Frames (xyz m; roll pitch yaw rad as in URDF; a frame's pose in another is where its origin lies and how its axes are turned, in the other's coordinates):
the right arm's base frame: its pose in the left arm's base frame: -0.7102 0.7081 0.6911 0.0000 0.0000 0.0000
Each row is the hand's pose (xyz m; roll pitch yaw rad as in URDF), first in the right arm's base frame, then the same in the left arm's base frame.
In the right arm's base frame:
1: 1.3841 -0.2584 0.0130 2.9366 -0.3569 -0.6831
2: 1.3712 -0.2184 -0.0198 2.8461 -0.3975 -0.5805
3: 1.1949 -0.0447 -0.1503 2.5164 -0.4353 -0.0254
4: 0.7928 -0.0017 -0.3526 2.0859 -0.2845 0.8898
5: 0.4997 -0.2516 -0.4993 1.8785 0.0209 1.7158
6: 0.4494 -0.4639 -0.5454 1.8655 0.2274 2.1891
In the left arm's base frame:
1: 0.6739 0.4497 0.7041 2.9366 -0.3569 -0.6831
2: 0.6610 0.4897 0.6713 2.8461 -0.3975 -0.5805
3: 0.4847 0.6634 0.5408 2.5164 -0.4353 -0.0254
4: 0.0826 0.7064 0.3385 2.0859 -0.2845 0.8898
5: -0.2105 0.4565 0.1918 1.8785 0.0209 1.7158
6: -0.2608 0.2442 0.1457 1.8655 0.2274 2.1891

